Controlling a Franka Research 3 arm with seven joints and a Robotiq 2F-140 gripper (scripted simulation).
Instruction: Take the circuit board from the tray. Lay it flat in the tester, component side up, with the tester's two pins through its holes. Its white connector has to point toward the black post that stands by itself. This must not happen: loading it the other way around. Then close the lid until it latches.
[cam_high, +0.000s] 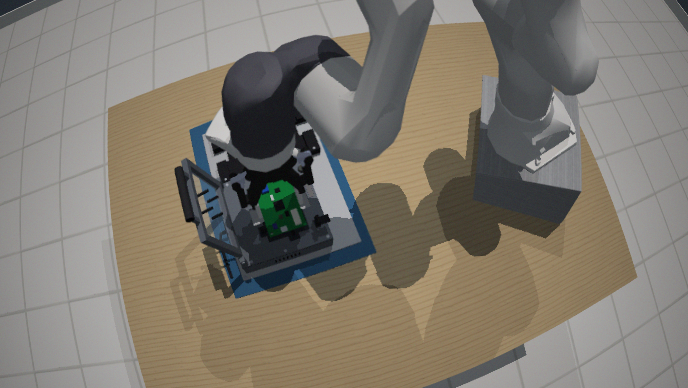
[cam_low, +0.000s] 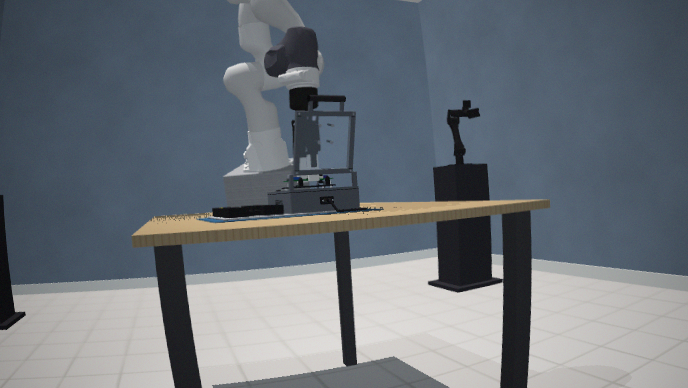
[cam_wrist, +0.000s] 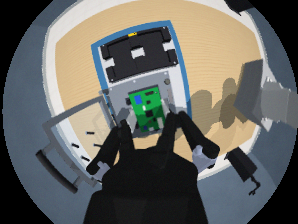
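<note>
My gripper is now 20 mm above the green circuit board. The rest, counted from my hand: black post (70 mm behind, 50 mm to the left, 20 mm below); see-through lid (120 mm ahead, 10 mm to the left, 80 mm above).
</note>
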